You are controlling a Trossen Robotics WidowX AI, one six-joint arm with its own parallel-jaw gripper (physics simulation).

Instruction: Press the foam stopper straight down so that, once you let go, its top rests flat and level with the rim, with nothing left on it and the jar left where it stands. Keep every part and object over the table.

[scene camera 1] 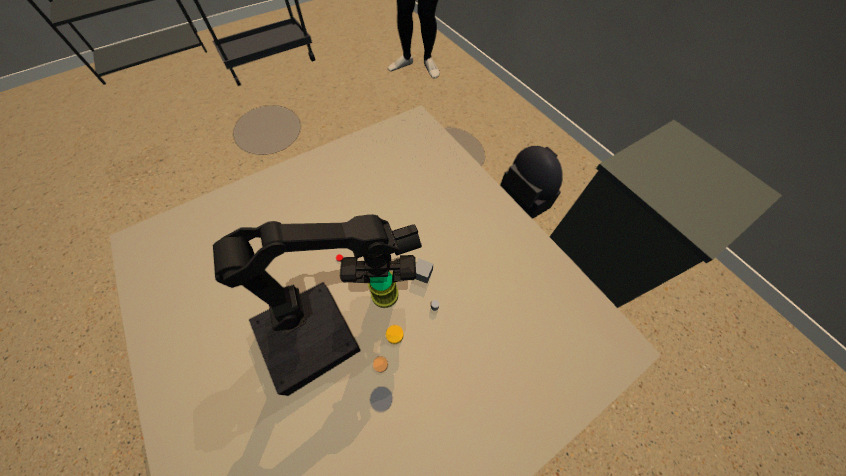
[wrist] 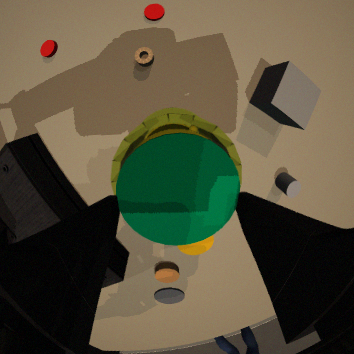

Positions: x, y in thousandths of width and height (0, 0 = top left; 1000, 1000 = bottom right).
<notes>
I see my gripper (scene camera 1: 451, 591), a yellow-green jar (scene camera 1: 454, 631) and a grey block (wrist: 804, 261).
The yellow-green jar is seen too in the wrist view (wrist: 482, 332). My gripper is seen too in the wrist view (wrist: 504, 572).
</notes>
